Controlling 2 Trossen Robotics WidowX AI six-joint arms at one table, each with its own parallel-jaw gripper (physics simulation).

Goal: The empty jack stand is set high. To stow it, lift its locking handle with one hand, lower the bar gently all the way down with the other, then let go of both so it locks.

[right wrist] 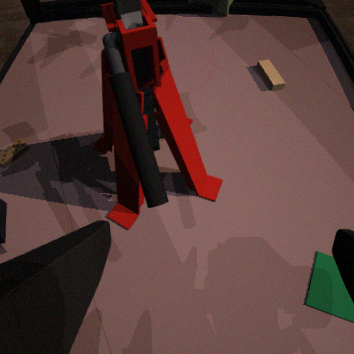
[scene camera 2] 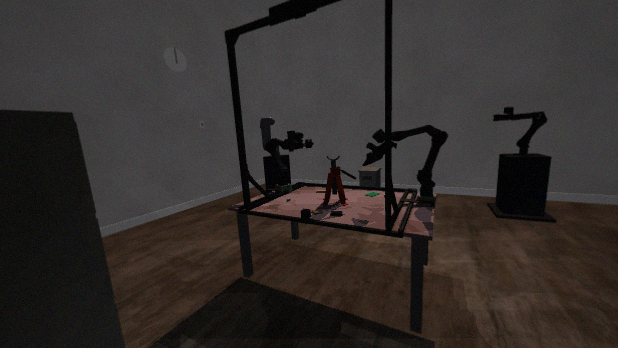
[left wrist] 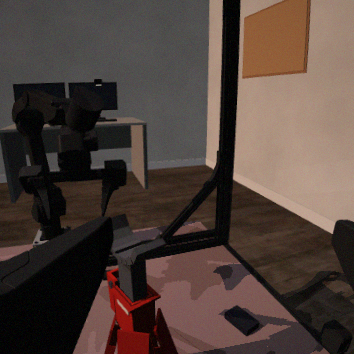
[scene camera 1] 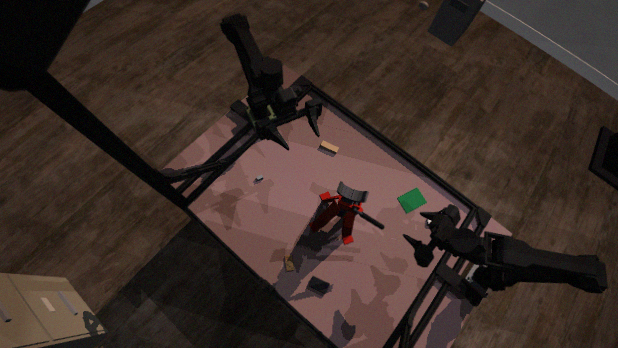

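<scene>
The red jack stand [scene camera 1: 348, 225] [scene camera 2: 328, 190] [right wrist: 177, 130] stands upright mid-table. Its grey bar [left wrist: 132, 281] is raised out of the red top and carries a curved saddle [scene camera 1: 352, 192] [scene camera 2: 333, 159]. The dark locking handle [scene camera 1: 370, 219] [scene camera 2: 348, 174] [right wrist: 137, 140] slants down and outward, toward the right arm's side. My left gripper [scene camera 1: 302, 142] [left wrist: 223, 230] is open and empty, away from the stand, with the saddle beyond its fingers in the left wrist view. My right gripper [scene camera 1: 413, 226] [right wrist: 222, 237] is open and empty, beyond the handle's free end and apart from it.
A green square [scene camera 1: 412, 200] [right wrist: 325, 285] lies near the right gripper. A tan block [scene camera 1: 329, 147] [right wrist: 271, 75] lies near the left gripper. A dark block [scene camera 1: 318, 285] [left wrist: 242, 320] and a perforated orange piece [scene camera 1: 289, 263] [right wrist: 14, 152] lie below the stand in scene camera 1. Black rails edge the table.
</scene>
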